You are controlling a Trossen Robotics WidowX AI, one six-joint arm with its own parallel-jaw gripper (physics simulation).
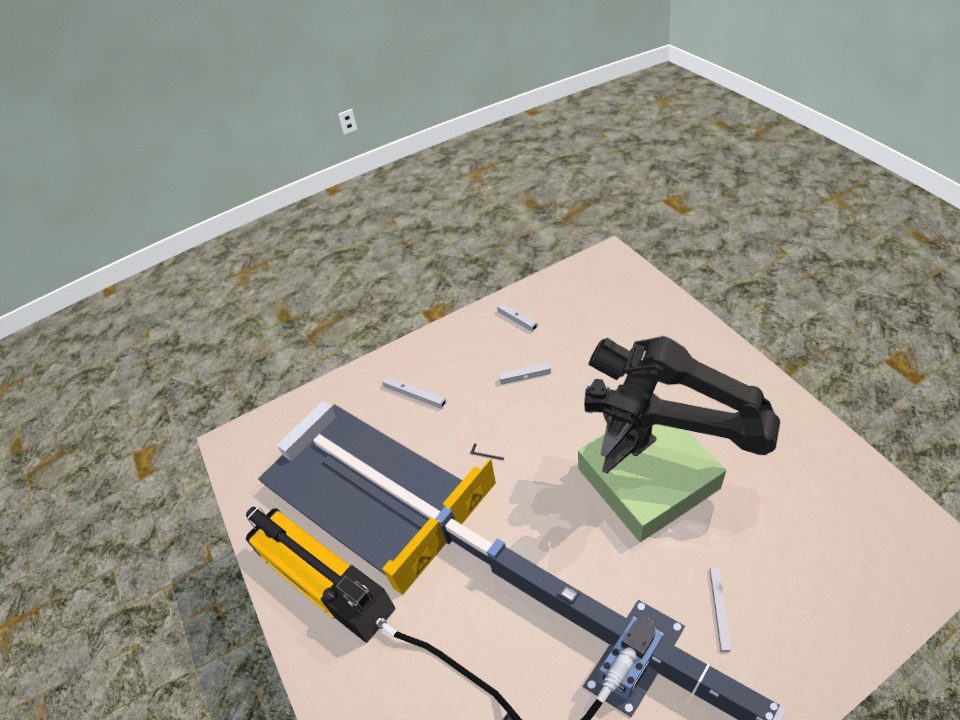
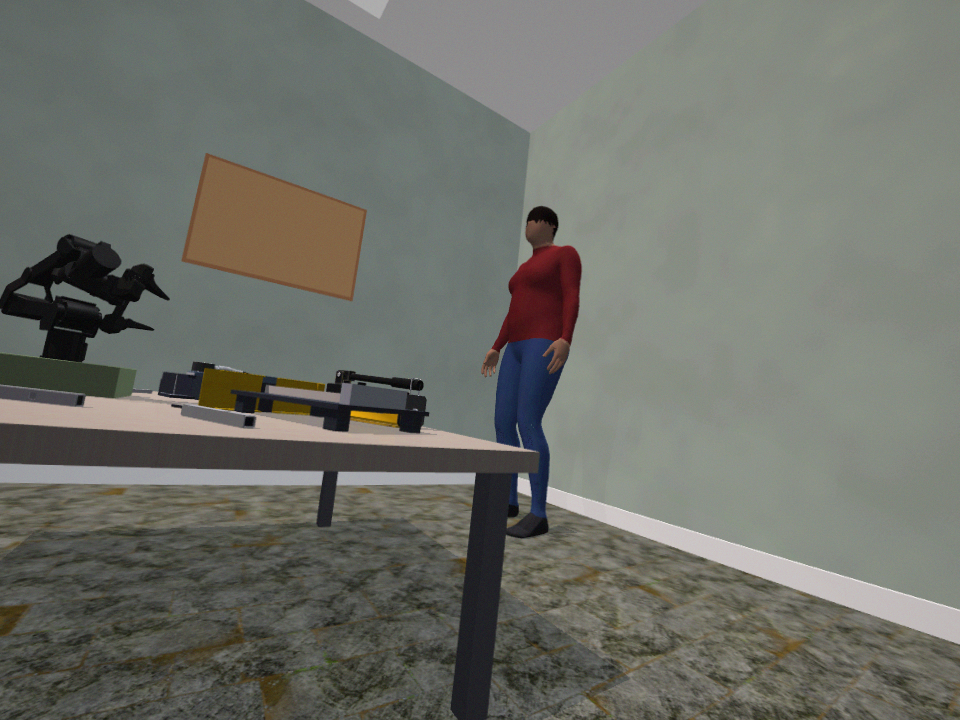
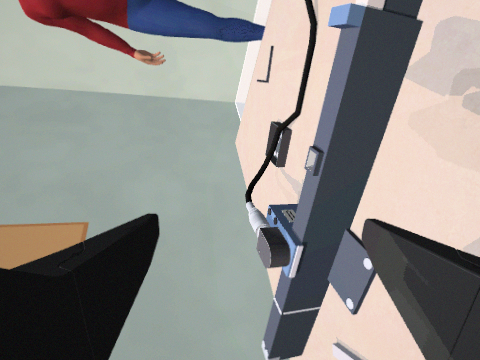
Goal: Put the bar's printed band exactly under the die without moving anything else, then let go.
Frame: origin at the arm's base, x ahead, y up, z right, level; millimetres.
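Seen in the pictures: gripper, fingertip midpoint: (image 1: pixel 604 464) (image 2: pixel 161 314) (image 3: pixel 261 226); arm's base, origin of the base link: (image 2: pixel 61 360).
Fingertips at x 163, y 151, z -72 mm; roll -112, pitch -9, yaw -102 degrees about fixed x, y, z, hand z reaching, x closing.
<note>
Pixels of each thing's top centre, then the offset from my fingertips to it. "spot": a spot on its surface instead. Level surfaces: height alone.
- dark plate, its level: dy -172 mm
- dark channel, surface spot: (image 3: pixel 367 100) spot: dx +177, dy -182, dz -11 mm
- small window, surface spot: (image 3: pixel 313 160) (image 1: pixel 567 598) spot: dx +177, dy -148, dz -100 mm
- black tool, surface spot: (image 1: pixel 310 569) spot: dx +521, dy -138, dz +254 mm
- hex key, middle of its top: (image 1: pixel 488 451) dx +64, dy -216, dz +298 mm
- black cable, surface spot: (image 3: pixel 310 60) spot: dx +398, dy -217, dz -37 mm
A long white bar (image 1: pixel 379 478) lies lengthwise over a dark plate (image 1: pixel 348 515), passes between two yellow guard plates (image 1: pixel 469 494) and enters a dark channel (image 1: pixel 535 571) (image 3: pixel 367 100) at its blue collar (image 1: pixel 496 548) (image 3: pixel 345 16). A small window (image 1: pixel 568 593) (image 3: pixel 313 160) shows on the channel. Farther along, a blue unit with a dark cap (image 1: pixel 640 633) (image 3: pixel 272 247) sits on the channel. I cannot make out the printed band or tell which part is the die. My gripper (image 1: pixel 625 457) (image 2: pixel 160 313) (image 3: pixel 261 226) is open and empty, raised above the table and apart from the bar.
The arm stands on a green block (image 1: pixel 682 503) (image 2: pixel 69 379). A yellow and black tool (image 1: pixel 310 569) lies beside the plate. Short grey tubes (image 1: pixel 414 392) (image 1: pixel 524 374) (image 1: pixel 719 609) and a hex key (image 1: pixel 486 454) lie around. A black cable (image 3: pixel 310 60) runs beside the channel. A person (image 2: pixel 535 294) stands behind the table.
</note>
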